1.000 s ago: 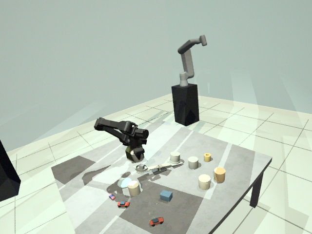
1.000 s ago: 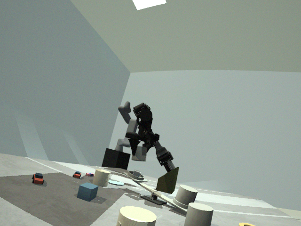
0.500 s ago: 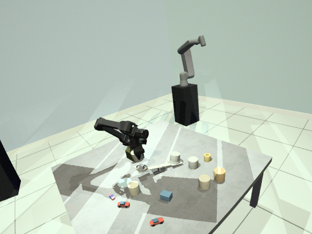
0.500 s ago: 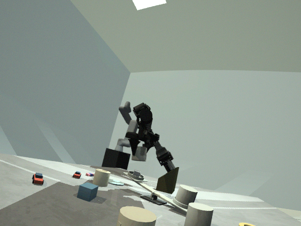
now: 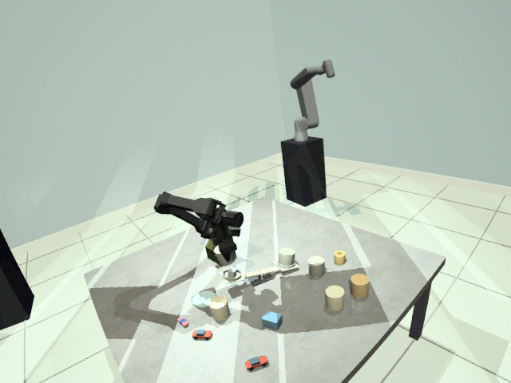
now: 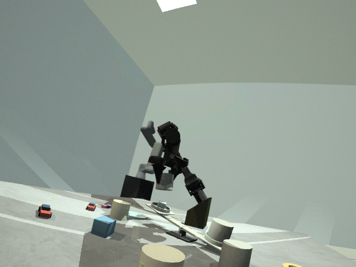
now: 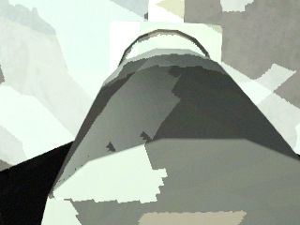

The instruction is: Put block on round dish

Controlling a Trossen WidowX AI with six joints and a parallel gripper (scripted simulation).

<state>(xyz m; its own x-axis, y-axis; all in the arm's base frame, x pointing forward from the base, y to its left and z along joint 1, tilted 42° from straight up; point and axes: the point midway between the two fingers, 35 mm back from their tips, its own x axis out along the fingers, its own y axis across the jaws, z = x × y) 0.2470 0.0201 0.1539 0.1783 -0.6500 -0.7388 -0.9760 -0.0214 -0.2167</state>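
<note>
Right now my gripper tip is 80 mm above the grey block and 10 mm to the right of it. The rest, counted from my gripper tip: blue cube 280 mm ahead, 150 mm below, 20 mm to the left; then small balance 140 mm to the left, 130 mm below, 20 mm ahead; then round dish 170 mm below, 120 mm to the right, 20 mm behind.
</note>
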